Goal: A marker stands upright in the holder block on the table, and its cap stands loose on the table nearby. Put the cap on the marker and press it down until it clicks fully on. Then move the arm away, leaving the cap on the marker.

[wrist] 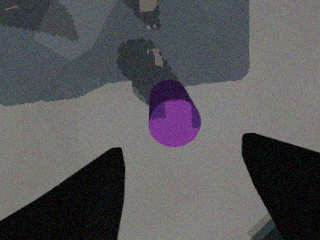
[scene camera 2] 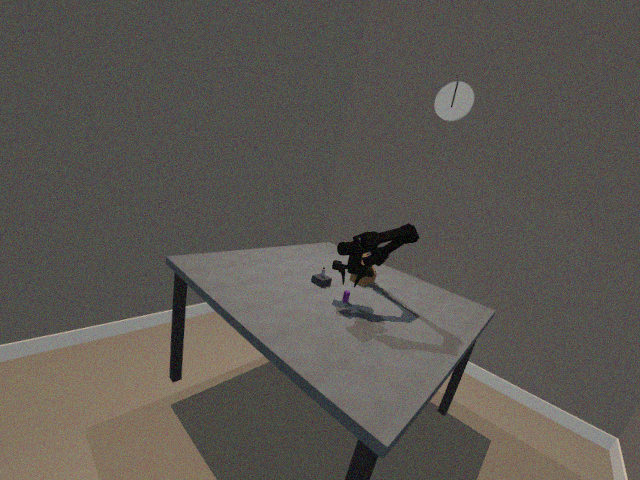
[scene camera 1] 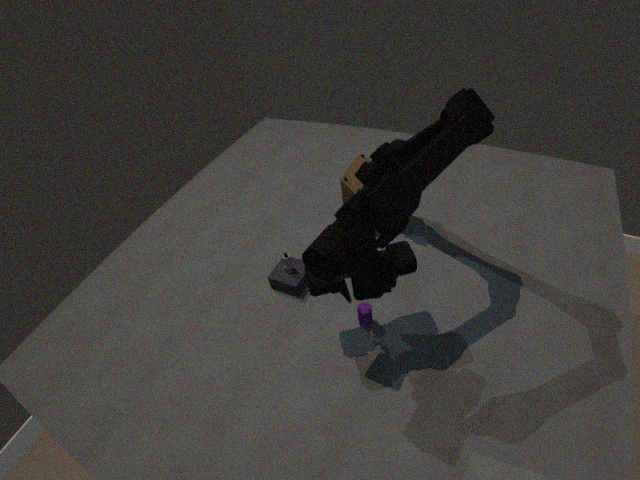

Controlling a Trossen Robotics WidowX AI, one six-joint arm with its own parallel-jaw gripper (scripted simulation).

Labels:
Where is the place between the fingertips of the gripper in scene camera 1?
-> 363, 297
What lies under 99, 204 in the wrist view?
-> The gripper.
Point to a purple cap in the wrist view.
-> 173, 120

